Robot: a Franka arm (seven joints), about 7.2 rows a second.
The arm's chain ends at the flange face. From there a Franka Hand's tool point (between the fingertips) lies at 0.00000 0.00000 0.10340 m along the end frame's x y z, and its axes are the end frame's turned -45 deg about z.
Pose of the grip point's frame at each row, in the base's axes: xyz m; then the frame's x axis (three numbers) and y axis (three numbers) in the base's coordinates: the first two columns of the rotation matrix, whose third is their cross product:
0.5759 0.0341 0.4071 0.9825 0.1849 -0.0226 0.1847 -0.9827 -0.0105
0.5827 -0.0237 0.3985 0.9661 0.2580 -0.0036 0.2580 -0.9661 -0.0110
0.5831 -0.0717 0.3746 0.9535 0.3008 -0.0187 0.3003 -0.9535 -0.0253
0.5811 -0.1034 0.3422 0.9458 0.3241 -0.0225 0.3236 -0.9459 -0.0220
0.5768 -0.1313 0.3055 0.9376 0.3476 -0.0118 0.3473 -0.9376 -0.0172
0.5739 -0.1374 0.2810 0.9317 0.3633 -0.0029 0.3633 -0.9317 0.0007
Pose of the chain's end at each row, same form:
0.5784 0.0335 0.5105 0.8253 -0.5641 -0.0234 -0.5641 -0.8256 0.0086
0.5834 -0.0247 0.5019 0.8656 -0.5007 -0.0103 -0.5007 -0.8656 -0.0052
0.5857 -0.0736 0.4779 0.8866 -0.4615 -0.0311 -0.4619 -0.8869 -0.0047
0.5840 -0.1048 0.4455 0.8976 -0.4397 -0.0315 -0.4400 -0.8980 0.0004
0.5786 -0.1325 0.4089 0.9086 -0.4172 -0.0205 -0.4174 -0.9088 -0.0038
0.5742 -0.1372 0.3844 0.9157 -0.4019 -0.0016 -0.4019 -0.9157 0.0025

